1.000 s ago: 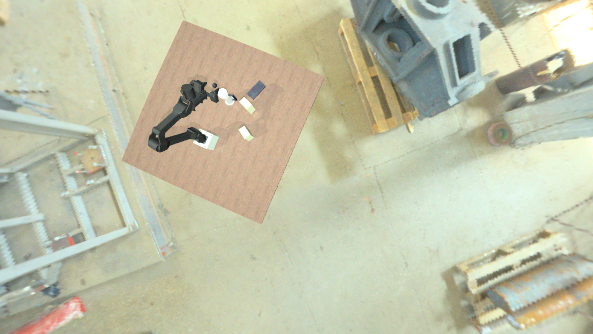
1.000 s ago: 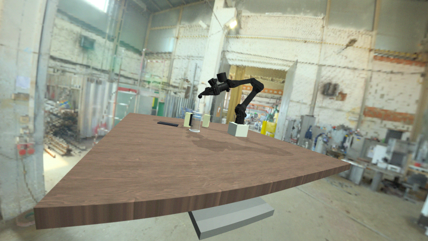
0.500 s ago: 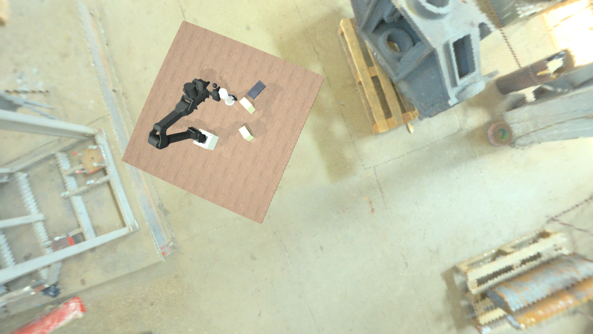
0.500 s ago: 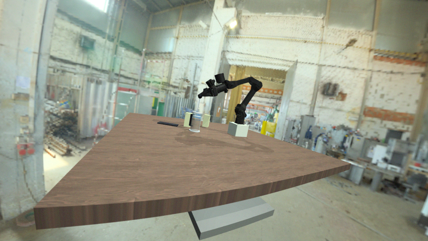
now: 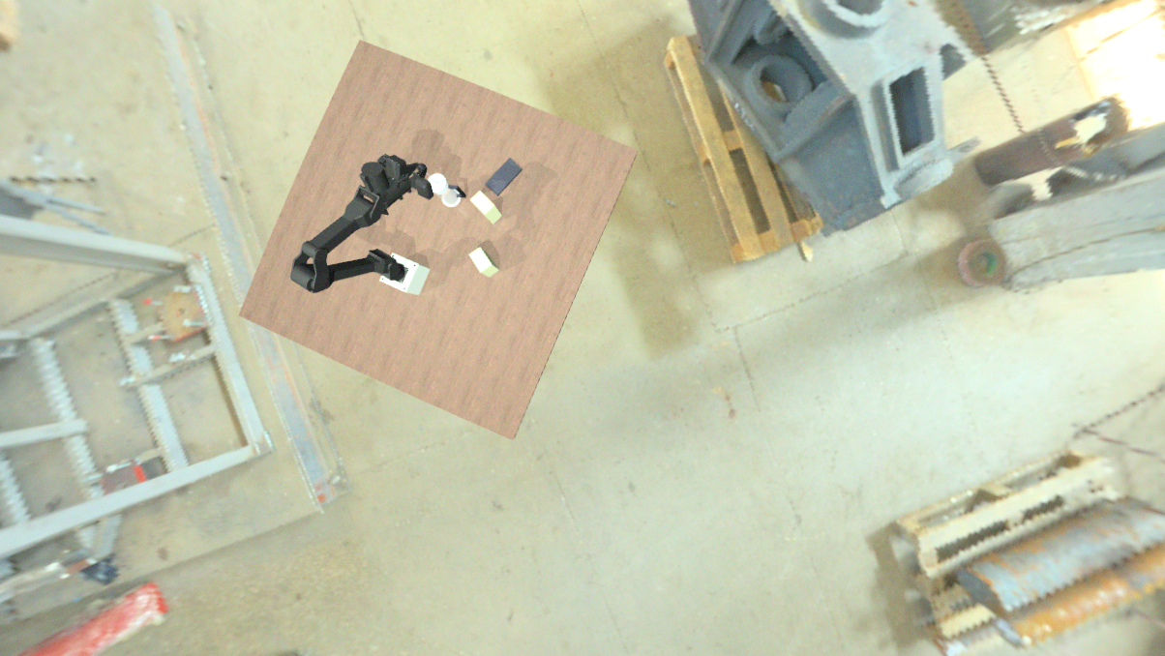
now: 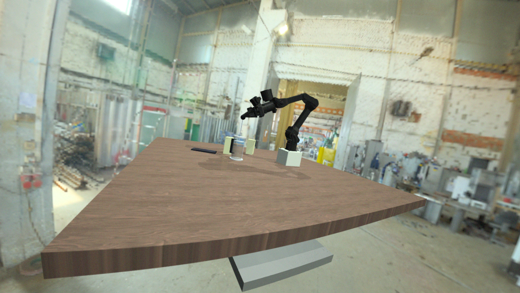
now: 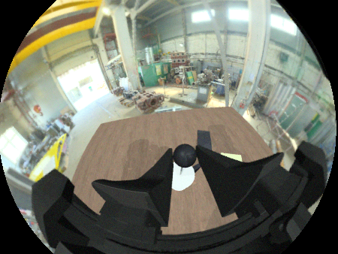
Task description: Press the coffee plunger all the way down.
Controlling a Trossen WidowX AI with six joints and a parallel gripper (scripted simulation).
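My gripper tip is 130 mm above the coffee press and 10 mm to the left of it. Also, from my gripper tip: dark flat slab: 250 mm below, 170 mm to the right, 150 mm ahead.
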